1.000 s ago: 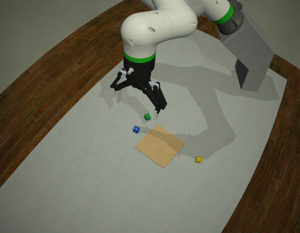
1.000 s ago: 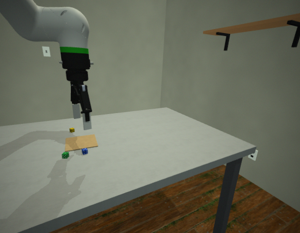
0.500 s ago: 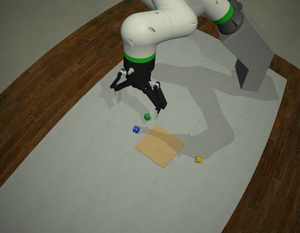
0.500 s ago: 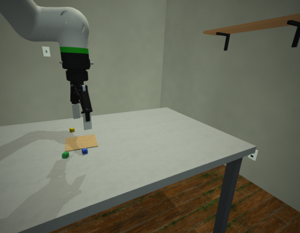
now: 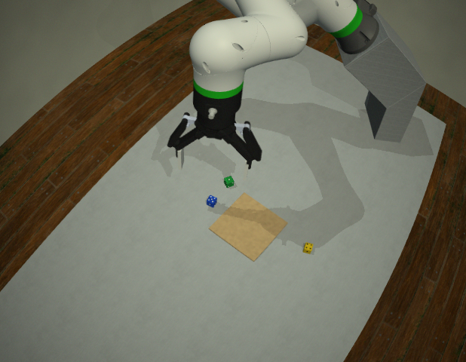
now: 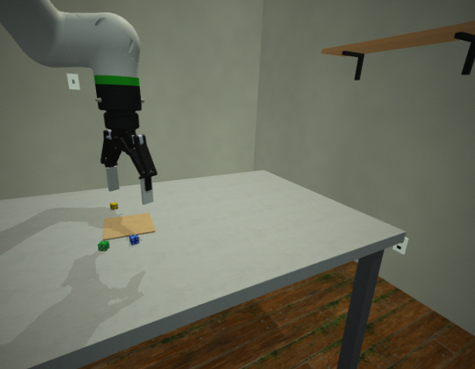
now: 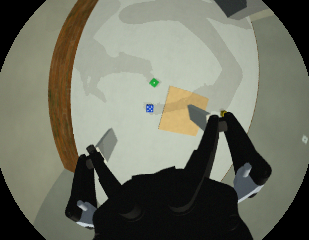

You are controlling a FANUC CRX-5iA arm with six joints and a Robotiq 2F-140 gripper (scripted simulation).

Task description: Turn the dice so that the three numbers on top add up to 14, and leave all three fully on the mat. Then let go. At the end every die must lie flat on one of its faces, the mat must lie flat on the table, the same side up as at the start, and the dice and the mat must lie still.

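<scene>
Right now the blue die is 14 cm below my hand. The rest, counted from my hand: yellow die (27 cm to the left, 14 cm below, 4 cm ahead); green die (14 cm below, 7 cm behind, 2 cm to the left); tan mat (15 cm below, 11 cm to the left, 3 cm ahead).
</scene>
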